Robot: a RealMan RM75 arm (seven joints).
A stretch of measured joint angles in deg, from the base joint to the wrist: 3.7, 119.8, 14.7, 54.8, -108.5, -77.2, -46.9; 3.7, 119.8, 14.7, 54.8, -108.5, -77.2, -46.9; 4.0, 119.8, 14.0, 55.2, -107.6, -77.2, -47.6; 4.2, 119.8, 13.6, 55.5, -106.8, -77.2, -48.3; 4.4, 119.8, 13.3, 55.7, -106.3, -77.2, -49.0; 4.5, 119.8, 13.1, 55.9, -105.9, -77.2, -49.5; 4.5, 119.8, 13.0, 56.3, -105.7, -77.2, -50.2; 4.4, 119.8, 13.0, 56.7, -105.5, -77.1, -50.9; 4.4, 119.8, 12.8, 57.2, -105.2, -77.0, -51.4; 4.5, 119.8, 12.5, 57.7, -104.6, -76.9, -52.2; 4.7, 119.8, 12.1, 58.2, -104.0, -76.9, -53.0; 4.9, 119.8, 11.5, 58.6, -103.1, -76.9, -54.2; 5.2, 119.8, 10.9, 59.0, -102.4, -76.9, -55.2; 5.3, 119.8, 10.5, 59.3, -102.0, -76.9, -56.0; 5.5, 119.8, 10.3, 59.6, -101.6, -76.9, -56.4; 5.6, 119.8, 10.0, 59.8, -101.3, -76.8, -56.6; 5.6, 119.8, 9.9, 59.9, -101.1, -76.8, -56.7; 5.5, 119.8, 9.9, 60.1, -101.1, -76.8, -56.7
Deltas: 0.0, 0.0, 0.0, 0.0, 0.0, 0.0, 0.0; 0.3, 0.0, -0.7, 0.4, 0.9, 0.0, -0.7; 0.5, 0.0, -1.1, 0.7, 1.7, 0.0, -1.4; 0.7, 0.0, -1.4, 0.9, 2.2, 0.0, -2.1; 0.8, 0.0, -1.6, 1.1, 2.6, 0.0, -2.6; 0.8, 0.0, -1.7, 1.5, 2.8, 0.0, -3.3; 0.7, 0.0, -1.7, 1.9, 3.0, 0.1, -4.0; 0.7, 0.0, -1.9, 2.4, 3.3, 0.2, -4.5; 0.8, 0.0, -2.2, 2.9, 3.9, 0.3, -5.3; 1.0, 0.0, -2.6, 3.4, 4.5, 0.3, -6.1; 1.2, 0.0, -3.2, 3.8, 5.4, 0.3, -7.3; 1.5, 0.0, -3.8, 4.2, 6.1, 0.3, -8.3; 1.6, 0.0, -4.2, 4.5, 6.5, 0.3, -9.1; 1.8, 0.0, -4.4, 4.8, 6.9, 0.3, -9.5; 1.9, 0.0, -4.7, 5.0, 7.2, 0.4, -9.7; 1.9, 0.0, -4.8, 5.1, 7.4, 0.4, -9.8; 1.8, 0.0, -4.8, 5.3, 7.4, 0.4, -9.8
